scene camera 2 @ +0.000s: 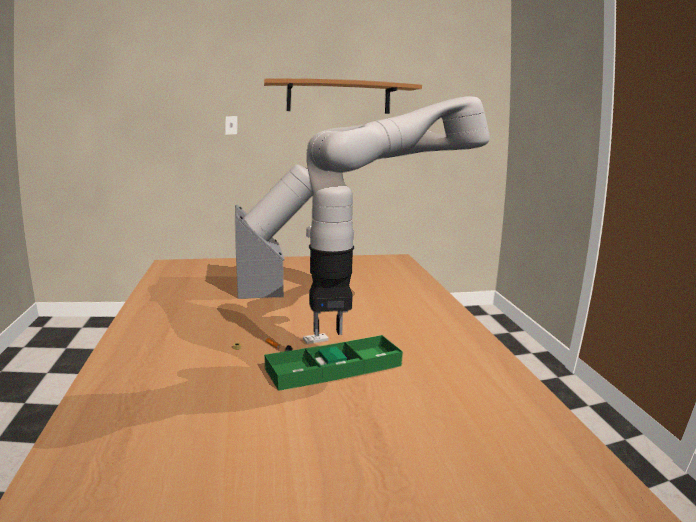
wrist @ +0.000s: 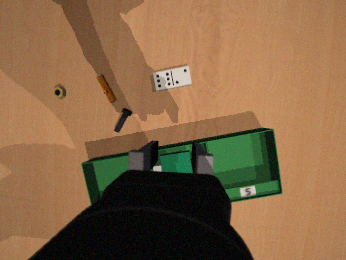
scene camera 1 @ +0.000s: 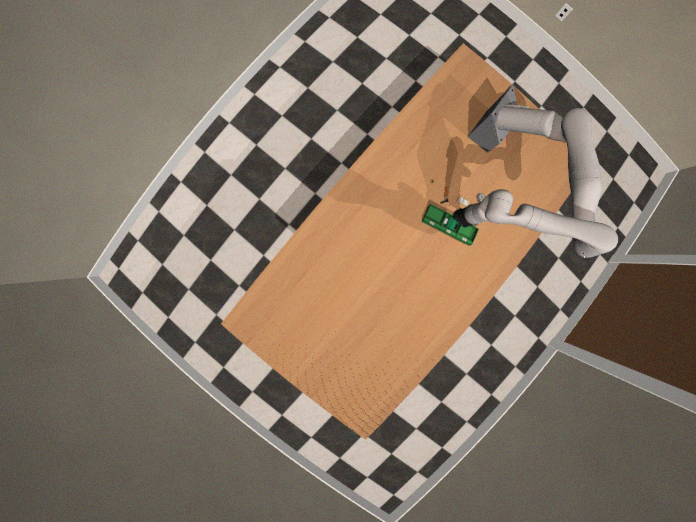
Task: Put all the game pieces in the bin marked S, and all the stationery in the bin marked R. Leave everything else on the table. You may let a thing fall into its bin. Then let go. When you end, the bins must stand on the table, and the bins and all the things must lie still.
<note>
In view: the gripper point(scene camera 2: 327, 333) and a green three-compartment tray point(scene camera 2: 377, 353).
The green three-compartment tray shows as well in the wrist view point(wrist: 246, 163) and in scene camera 1 point(scene camera 1: 435, 216). The gripper shows as well in the wrist view point(wrist: 175, 151).
</note>
